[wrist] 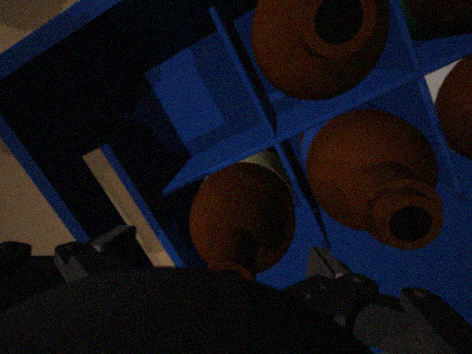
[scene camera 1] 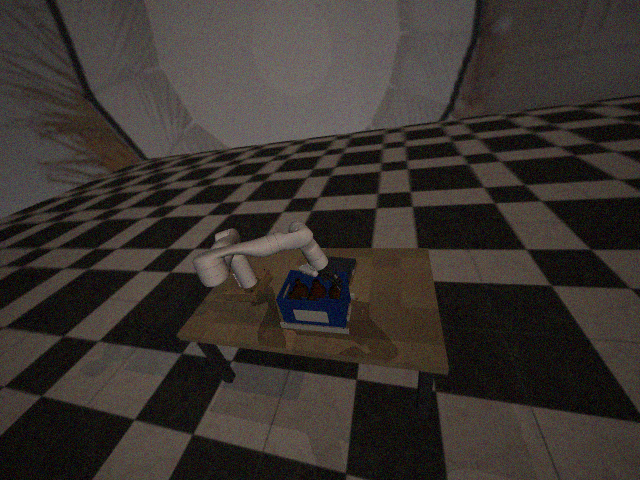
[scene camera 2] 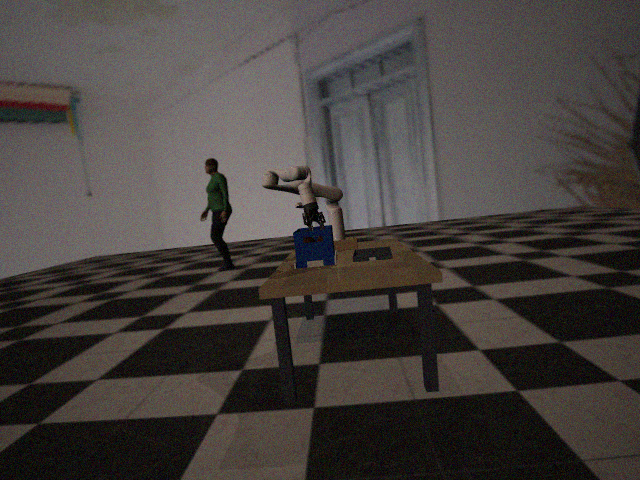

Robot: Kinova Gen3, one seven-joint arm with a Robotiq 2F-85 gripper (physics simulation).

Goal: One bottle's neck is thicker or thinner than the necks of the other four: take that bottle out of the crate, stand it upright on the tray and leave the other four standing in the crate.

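Frame: origin at the arm's base, x ahead, y left, z up, level; millimetres.
Seen in the pictures: gripper, between the fingertips: point(wrist: 221, 255) point(scene camera 1: 333, 284); arm's base, origin of its link: point(scene camera 1: 249, 282) point(scene camera 2: 338, 239).
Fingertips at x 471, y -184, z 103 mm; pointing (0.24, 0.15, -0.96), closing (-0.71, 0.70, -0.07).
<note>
Offsets run from my fingertips to a thing's top centre. "spot": to the spot under its first point. Level surfaces: height alone.
A blue crate @[88 mm back, 9 mm right, 14 mm up] point(scene camera 1: 290, 310) point(scene camera 2: 304, 252) point(wrist: 241, 144) with divider cells stands on the wooden table @[161 mm down] point(scene camera 1: 394, 310) point(scene camera 2: 347, 278). Brown bottles @[80 mm back, 33 mm left, 2 mm up] point(scene camera 1: 316, 290) stand in it. The wrist view shows three of them from above: one at the top @[spot: 87 mm back, 50 mm right, 33 mm down] point(wrist: 305, 53), one at the right point(wrist: 361, 172) and one low in the middle point(wrist: 241, 214). My gripper point(scene camera 1: 328, 276) point(scene camera 2: 313, 221) point(wrist: 221, 255) is open just above the crate's back row, its fingers on either side of the low middle bottle without closing on it. That bottle's neck is hidden by the gripper body. A dark tray point(scene camera 1: 342, 264) point(scene camera 2: 372, 253) lies behind the crate.
One crate cell @[spot: 7 mm ahead, 75 mm right, 153 mm down] point(wrist: 189, 102) next to the gripper holds no bottle. A person in a green top point(scene camera 2: 218, 210) walks on the checkered floor behind the table. The arm's base point(scene camera 1: 242, 271) stands at the table's left side.
</note>
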